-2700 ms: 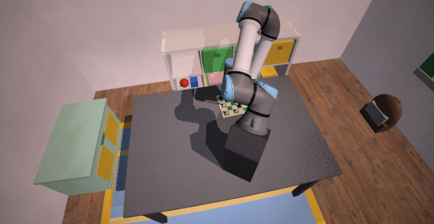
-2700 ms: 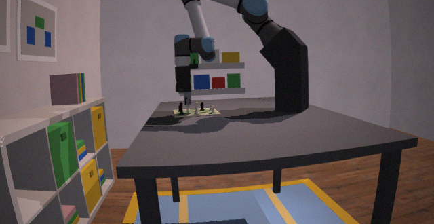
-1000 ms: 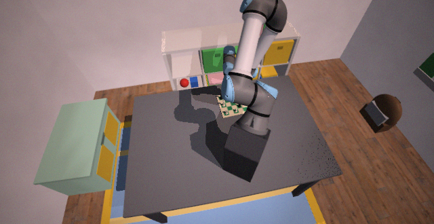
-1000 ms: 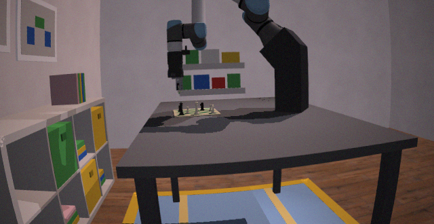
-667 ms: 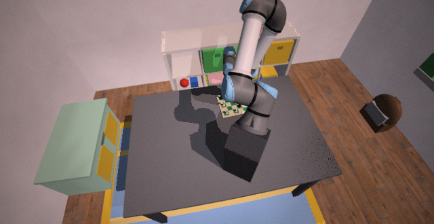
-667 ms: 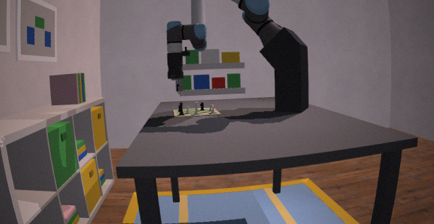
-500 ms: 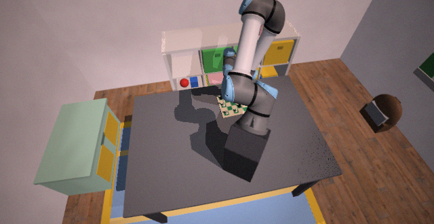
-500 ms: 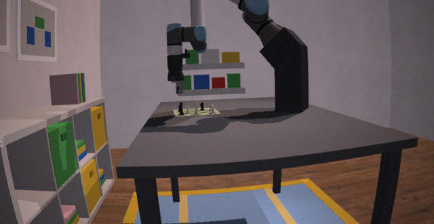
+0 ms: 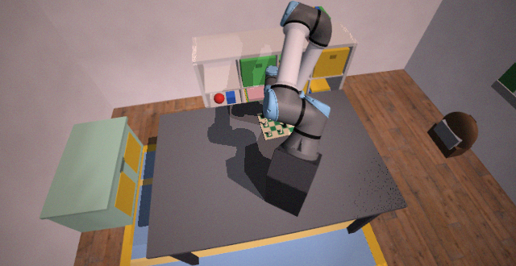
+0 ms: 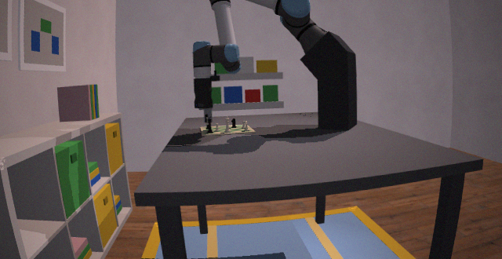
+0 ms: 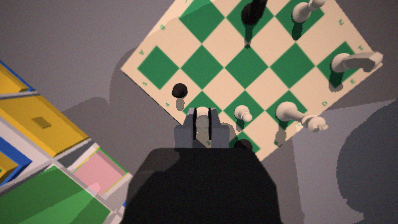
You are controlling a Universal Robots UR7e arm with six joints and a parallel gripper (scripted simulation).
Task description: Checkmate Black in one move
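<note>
Right now my hand is 4 cm to the left of the black pawn and 4 cm above it. The rest, counted from my hand: chessboard (8 cm behind, 5 cm below); then tall black piece (12 cm behind, 3 cm to the right, 4 cm below); then white piece (1 cm below).
</note>
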